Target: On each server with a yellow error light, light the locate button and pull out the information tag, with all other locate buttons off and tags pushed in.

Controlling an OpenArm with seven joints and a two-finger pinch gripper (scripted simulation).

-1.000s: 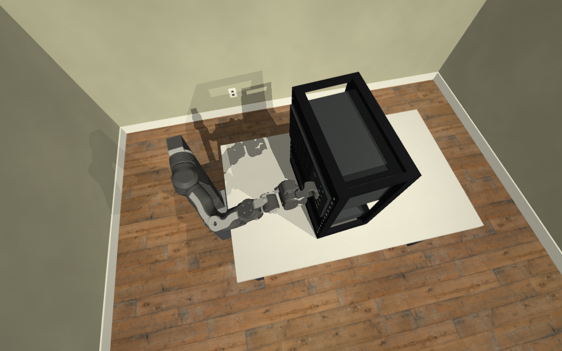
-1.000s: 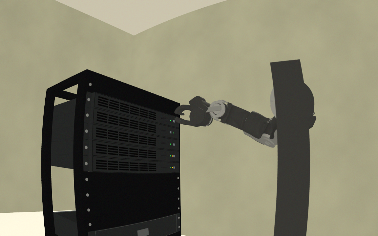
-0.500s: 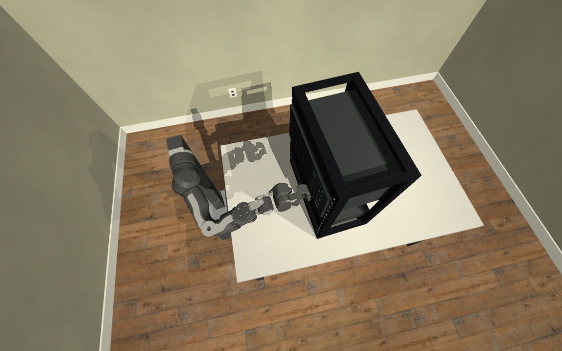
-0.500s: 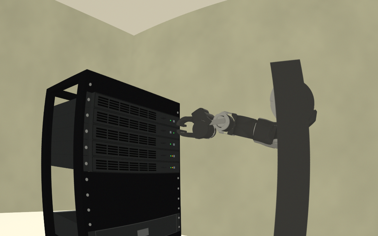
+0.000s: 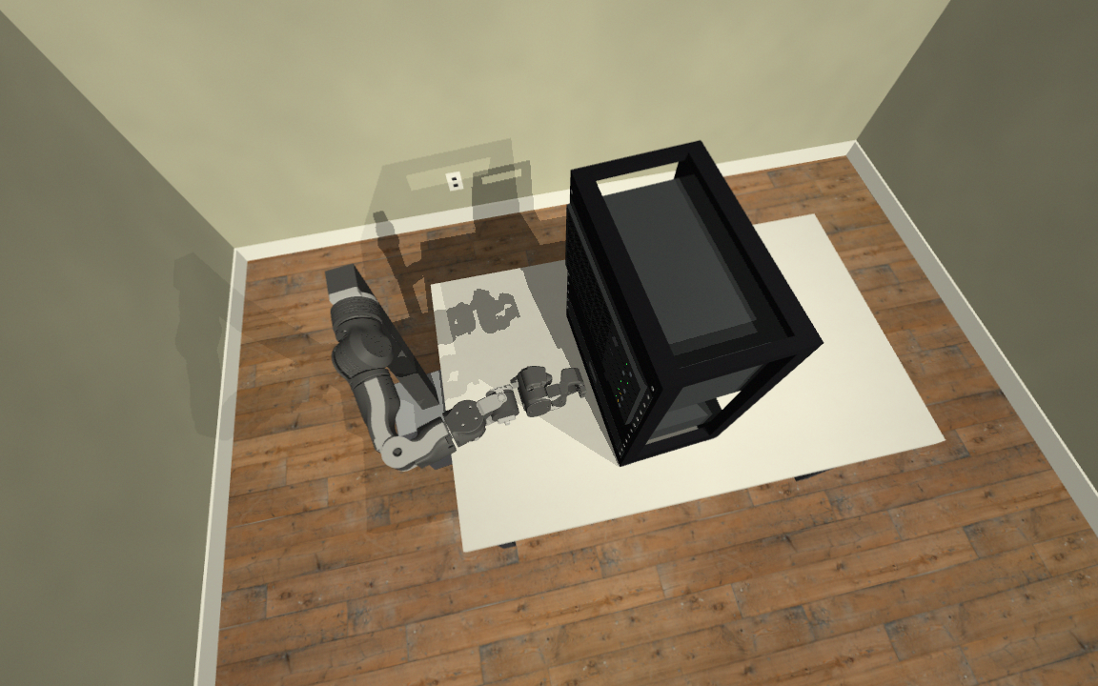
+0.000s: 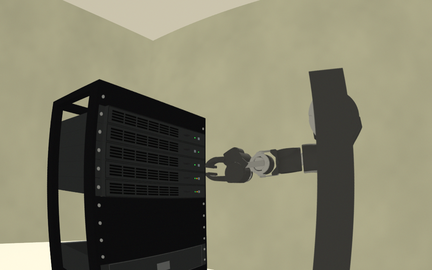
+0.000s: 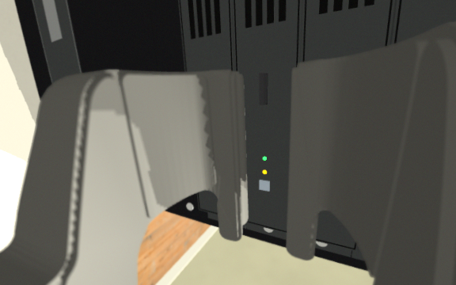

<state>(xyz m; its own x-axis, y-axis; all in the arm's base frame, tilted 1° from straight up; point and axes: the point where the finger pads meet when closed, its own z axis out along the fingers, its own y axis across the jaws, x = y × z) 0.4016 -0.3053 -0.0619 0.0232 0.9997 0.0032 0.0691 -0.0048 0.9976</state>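
Now: the pale information tag 120 mm ahead of my hand, 20 mm to the left of it and 70 mm below it.
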